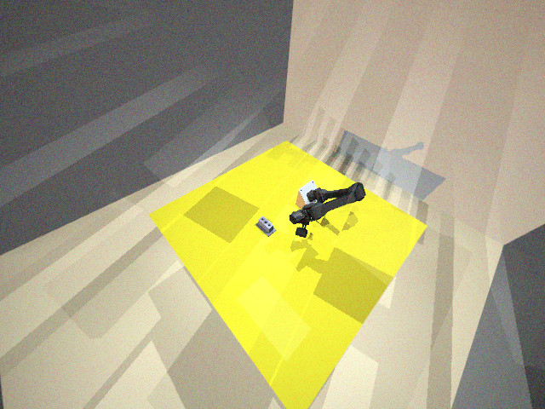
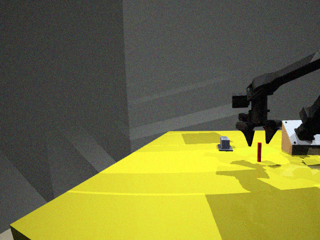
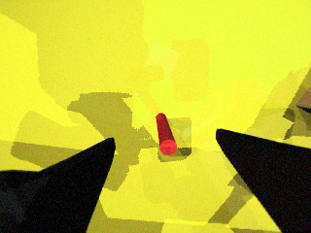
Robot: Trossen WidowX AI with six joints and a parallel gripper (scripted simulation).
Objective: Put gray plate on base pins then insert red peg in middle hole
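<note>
The red peg lies 3 cm below my gripper tip. Round my gripper tip: gray base 19 cm to the right, 11 cm ahead, 6 cm below; gray plate 19 cm to the right, 11 cm ahead, 2 cm below.
</note>
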